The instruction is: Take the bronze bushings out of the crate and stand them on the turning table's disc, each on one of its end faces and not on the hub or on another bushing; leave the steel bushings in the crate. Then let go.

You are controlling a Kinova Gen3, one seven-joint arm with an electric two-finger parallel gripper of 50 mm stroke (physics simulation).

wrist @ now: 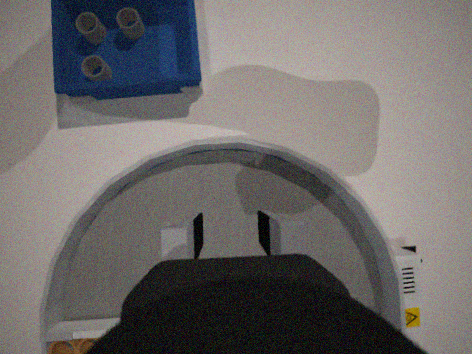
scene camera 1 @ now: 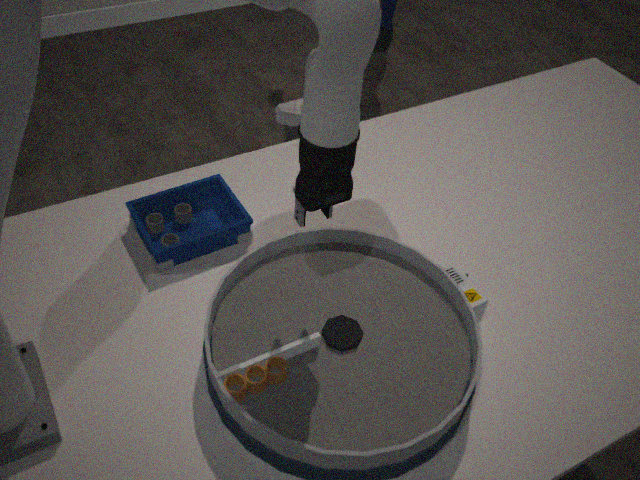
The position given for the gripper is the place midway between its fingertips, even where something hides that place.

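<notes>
The scene shows the gripper (scene camera 1: 313, 217), (wrist: 230, 227) together with a blue crate (scene camera 1: 219, 220), (wrist: 165, 60). A turning table disc (wrist: 121, 246) is visible too.
</notes>
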